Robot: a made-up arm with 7 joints. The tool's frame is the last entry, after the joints. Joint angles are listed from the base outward.
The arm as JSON. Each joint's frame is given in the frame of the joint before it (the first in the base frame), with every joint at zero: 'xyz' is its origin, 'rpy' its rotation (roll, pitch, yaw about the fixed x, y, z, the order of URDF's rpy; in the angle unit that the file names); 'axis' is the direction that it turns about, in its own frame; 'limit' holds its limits. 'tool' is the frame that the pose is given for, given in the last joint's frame.
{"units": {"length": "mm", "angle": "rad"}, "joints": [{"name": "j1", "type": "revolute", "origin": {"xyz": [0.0, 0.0, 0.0], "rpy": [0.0, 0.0, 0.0]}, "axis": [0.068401, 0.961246, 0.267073], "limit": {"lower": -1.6, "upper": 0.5}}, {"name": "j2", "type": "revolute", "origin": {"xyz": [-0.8, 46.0, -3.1], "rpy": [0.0, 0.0, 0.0]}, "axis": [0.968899, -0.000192, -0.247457], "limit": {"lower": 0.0, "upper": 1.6}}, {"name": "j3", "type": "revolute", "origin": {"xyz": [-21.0, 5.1, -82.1], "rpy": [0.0, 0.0, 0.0]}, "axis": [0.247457, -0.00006, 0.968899], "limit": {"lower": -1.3, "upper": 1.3}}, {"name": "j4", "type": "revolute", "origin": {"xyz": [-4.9, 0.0, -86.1], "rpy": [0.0, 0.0, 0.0]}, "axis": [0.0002, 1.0, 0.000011], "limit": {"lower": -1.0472, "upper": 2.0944}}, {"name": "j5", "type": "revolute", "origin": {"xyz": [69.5, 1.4, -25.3], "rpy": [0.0, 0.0, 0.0]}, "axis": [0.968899, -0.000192, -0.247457], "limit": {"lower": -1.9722, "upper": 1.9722}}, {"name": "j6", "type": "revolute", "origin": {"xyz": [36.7, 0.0, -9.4], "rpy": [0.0, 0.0, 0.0]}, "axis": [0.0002, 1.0, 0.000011], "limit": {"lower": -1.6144, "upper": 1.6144}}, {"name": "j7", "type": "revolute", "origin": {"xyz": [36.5, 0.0, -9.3], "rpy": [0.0, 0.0, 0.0]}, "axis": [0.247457, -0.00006, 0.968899], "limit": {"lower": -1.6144, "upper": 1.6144}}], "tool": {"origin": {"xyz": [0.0, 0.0, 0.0], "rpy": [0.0, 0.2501, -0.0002]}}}
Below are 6 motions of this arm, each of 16 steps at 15 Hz.
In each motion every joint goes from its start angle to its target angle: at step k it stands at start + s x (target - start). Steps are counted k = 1, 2, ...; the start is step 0. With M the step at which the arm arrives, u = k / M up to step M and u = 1 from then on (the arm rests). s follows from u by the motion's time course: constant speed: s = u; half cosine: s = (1 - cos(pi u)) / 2; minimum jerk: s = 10 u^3 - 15 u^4 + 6 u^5.
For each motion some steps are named. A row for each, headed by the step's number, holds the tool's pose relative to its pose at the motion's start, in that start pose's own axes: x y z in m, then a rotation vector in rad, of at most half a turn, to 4 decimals.
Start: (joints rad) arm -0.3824 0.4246 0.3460 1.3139 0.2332 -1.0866 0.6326
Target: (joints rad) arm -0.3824 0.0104 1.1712 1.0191 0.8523 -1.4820 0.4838
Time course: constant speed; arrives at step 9
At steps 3, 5, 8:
3: -0.0124 -0.0161 0.0084 -0.1462 -0.1103 0.0265
5: -0.0223 -0.0227 0.0128 -0.2046 -0.1790 0.0530
8: -0.0415 -0.0281 0.0172 -0.2359 -0.2606 0.0891

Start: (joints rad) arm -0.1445 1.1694 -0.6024 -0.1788 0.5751 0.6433 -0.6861
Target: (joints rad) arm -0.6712 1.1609 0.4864 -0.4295 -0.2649 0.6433 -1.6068
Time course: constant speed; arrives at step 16
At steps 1, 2, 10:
1: -0.0064 0.0154 -0.0027 -0.0696 -0.0360 0.0031
2: -0.0139 0.0299 -0.0057 -0.1334 -0.0803 0.0076
10: -0.1042 0.1069 -0.0385 -0.3533 -0.6285 0.0975

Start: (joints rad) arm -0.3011 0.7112 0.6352 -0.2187 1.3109 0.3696 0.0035
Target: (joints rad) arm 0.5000 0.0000 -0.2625 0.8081 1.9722 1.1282 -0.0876
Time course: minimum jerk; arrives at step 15
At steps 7, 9, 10, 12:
7: -0.1526 -0.0863 -0.0107 0.5845 -0.0737 -0.7704
9: -0.2549 -0.0725 -0.0293 0.9272 -0.2595 -1.0484
10: -0.2957 -0.0529 -0.0370 1.0561 -0.3748 -1.1344
12: -0.3454 -0.0142 -0.0453 1.1991 -0.5660 -1.2203

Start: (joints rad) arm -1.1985 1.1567 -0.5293 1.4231 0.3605 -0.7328 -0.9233
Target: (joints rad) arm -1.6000 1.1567 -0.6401 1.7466 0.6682 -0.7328 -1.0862
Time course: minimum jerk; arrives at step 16
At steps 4, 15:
4: -0.0037 0.0039 0.0003 -0.0024 0.0233 -0.0175
15: -0.0412 0.0291 0.0030 -0.0702 0.1917 -0.1834

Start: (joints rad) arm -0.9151 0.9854 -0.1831 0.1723 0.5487 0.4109 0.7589
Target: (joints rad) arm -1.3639 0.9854 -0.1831 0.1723 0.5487 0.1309 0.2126
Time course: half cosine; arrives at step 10
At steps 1, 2, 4, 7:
1: 0.0023 0.0007 0.0014 -0.0097 -0.0047 -0.0036
2: 0.0090 0.0029 0.0056 -0.0373 -0.0192 -0.0140
4: 0.0318 0.0128 0.0198 -0.1260 -0.0815 -0.0483
7: 0.0693 0.0383 0.0433 -0.2454 -0.2292 -0.1003

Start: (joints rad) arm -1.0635 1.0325 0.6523 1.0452 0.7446 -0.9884 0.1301
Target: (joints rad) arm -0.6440 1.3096 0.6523 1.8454 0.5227 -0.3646 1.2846
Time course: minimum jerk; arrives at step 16
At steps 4, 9, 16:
4: -0.0143 0.0000 -0.0120 0.0061 0.1485 0.0753
9: -0.0981 0.0188 -0.0524 0.3790 0.8267 0.4399
16: -0.1634 0.0532 -0.0548 0.9858 1.1453 0.6397

